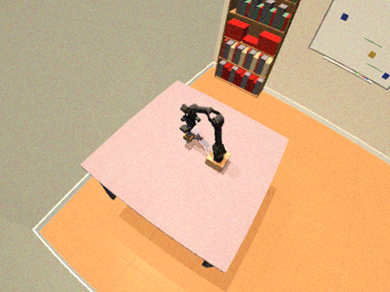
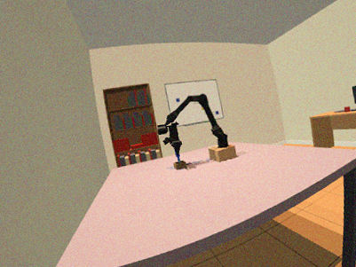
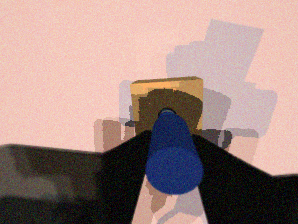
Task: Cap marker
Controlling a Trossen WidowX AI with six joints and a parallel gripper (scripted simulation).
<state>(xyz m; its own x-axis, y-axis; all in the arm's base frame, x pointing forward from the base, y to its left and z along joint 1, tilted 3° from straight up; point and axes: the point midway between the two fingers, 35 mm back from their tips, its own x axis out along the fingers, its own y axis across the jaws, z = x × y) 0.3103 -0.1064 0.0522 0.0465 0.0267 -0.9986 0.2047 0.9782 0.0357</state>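
My gripper tip is 80 mm above the holder block. The rest, counted from my gripper tip: blue marker cap: 10 mm above.
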